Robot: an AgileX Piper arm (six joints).
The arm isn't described. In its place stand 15 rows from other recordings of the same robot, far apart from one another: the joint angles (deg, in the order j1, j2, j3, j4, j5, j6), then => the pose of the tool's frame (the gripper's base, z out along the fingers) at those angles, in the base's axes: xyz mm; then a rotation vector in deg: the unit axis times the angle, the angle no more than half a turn.
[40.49 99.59 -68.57 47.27 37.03 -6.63] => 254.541 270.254 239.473 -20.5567 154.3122 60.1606
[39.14 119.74 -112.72 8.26 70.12 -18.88] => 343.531 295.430 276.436 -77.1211 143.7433 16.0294
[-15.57 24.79 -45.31 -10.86 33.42 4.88] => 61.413 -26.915 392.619 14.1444 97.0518 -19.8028
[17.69 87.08 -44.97 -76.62 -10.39 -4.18] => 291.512 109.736 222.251 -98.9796 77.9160 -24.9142
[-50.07 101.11 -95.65 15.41 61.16 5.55] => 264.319 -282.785 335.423 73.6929 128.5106 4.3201
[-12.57 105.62 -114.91 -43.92 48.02 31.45] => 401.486 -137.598 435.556 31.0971 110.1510 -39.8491
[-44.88 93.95 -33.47 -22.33 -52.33 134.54] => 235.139 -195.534 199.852 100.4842 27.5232 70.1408
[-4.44 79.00 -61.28 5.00 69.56 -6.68] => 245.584 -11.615 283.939 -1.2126 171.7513 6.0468
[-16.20 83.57 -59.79 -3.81 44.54 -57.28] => 279.339 -85.572 266.843 -58.3076 147.4089 -26.1558
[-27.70 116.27 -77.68 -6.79 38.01 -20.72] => 359.569 -196.261 152.694 3.3056 164.3613 -17.5143
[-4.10 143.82 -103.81 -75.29 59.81 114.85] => 488.037 -111.257 90.056 74.3936 99.1226 -46.2538
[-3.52 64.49 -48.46 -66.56 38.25 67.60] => 225.800 -65.676 332.416 31.0070 111.6245 -33.7124
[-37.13 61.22 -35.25 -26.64 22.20 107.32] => 156.176 -137.581 261.030 115.5301 61.4418 12.6321
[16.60 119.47 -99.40 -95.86 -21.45 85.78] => 470.942 174.937 280.576 -39.2395 99.9354 24.1518
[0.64 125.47 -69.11 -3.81 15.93 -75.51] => 404.219 2.856 64.532 -103.4754 124.1863 -21.7150
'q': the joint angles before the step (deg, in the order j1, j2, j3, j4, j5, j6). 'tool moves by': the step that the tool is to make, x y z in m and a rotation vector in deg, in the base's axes. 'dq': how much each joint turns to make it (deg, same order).
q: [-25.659 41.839 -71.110 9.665 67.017 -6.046]
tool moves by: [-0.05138 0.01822 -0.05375 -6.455 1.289 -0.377]
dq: [-0.003 -15.853 14.666 -4.019 0.002 -3.657]
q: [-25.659 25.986 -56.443 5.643 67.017 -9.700]
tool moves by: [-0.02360 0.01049 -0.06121 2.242 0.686 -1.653]
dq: [0.001 -12.427 13.795 -0.525 0.001 2.555]
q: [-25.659 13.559 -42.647 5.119 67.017 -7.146]
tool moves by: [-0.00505 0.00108 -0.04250 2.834 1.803 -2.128]
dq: [0.002 -6.320 8.947 -0.833 -0.001 2.998]
